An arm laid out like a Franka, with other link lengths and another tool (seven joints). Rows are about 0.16 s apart.
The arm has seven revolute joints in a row. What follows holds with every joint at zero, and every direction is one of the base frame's. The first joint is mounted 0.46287 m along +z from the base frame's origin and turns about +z. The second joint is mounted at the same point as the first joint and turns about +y. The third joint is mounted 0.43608 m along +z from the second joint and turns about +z. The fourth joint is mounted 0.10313 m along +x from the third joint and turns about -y. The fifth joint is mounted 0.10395 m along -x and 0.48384 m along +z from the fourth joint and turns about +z. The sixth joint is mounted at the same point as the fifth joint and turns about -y. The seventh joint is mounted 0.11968 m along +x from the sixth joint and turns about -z. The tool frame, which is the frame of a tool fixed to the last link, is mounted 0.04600 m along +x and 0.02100 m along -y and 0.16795 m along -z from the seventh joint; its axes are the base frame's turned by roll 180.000, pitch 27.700 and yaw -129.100 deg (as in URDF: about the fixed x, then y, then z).
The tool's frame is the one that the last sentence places.
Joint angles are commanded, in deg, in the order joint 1, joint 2, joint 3, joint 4, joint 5, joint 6, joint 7. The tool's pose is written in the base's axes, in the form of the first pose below.
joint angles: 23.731, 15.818, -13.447, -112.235, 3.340, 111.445, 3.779
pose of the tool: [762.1 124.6 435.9 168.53 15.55 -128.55]
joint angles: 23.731, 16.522, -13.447, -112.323, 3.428, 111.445, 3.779
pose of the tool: [761.1 124.4 425.8 168.08 14.91 -128.72]
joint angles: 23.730, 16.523, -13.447, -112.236, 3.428, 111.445, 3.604
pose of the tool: [761.8 124.7 426.6 168.09 15.01 -128.55]
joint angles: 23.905, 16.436, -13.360, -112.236, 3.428, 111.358, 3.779
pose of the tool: [760.9 128.0 427.5 168.09 15.00 -128.46]
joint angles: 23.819, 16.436, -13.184, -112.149, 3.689, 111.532, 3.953
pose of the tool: [761.7 129.7 428.5 168.11 15.33 -128.69]
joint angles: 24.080, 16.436, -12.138, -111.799, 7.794, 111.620, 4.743
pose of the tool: [759.1 153.4 429.9 165.74 17.76 -131.37]
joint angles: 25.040, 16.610, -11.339, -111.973, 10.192, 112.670, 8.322
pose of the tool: [754.1 177.2 427.0 165.09 18.67 -134.83]
